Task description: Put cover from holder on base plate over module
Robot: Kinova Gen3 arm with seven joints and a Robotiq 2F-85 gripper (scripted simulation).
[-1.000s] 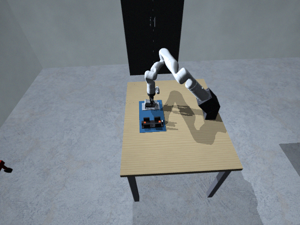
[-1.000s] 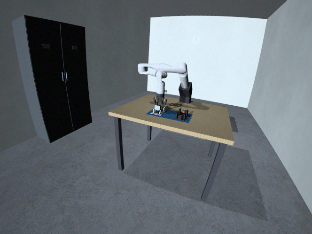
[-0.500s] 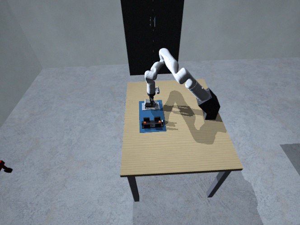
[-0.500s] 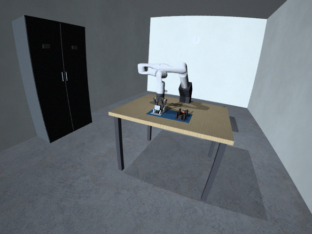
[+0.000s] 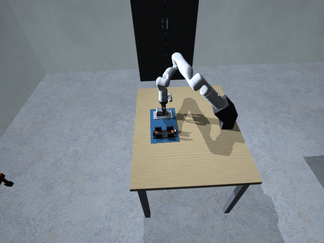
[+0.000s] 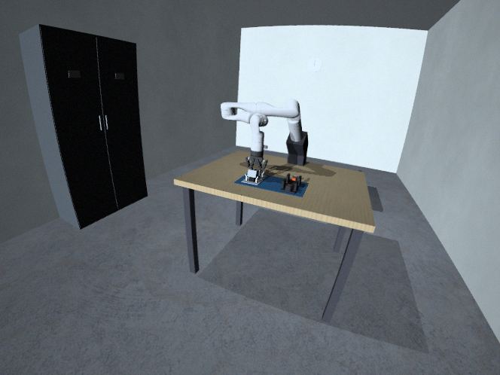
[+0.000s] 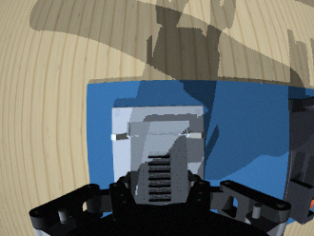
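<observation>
The light grey cover lies 10 mm ahead of my hand and 10 mm below it.
</observation>
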